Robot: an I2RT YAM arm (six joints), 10 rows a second.
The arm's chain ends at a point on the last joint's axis. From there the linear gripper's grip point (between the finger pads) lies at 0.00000 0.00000 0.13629 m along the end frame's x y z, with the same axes.
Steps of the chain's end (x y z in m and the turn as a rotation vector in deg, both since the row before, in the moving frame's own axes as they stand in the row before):
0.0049 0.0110 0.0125 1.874 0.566 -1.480
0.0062 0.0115 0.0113 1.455 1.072 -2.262
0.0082 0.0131 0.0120 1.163 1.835 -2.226
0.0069 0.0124 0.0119 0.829 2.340 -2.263
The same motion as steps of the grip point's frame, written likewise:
0.0062 0.0065 0.0124 1.874 0.566 -1.480
0.0087 0.0080 0.0112 1.455 1.072 -2.262
0.0125 0.0103 0.0119 1.163 1.835 -2.226
0.0124 0.0103 0.0118 0.829 2.340 -2.263

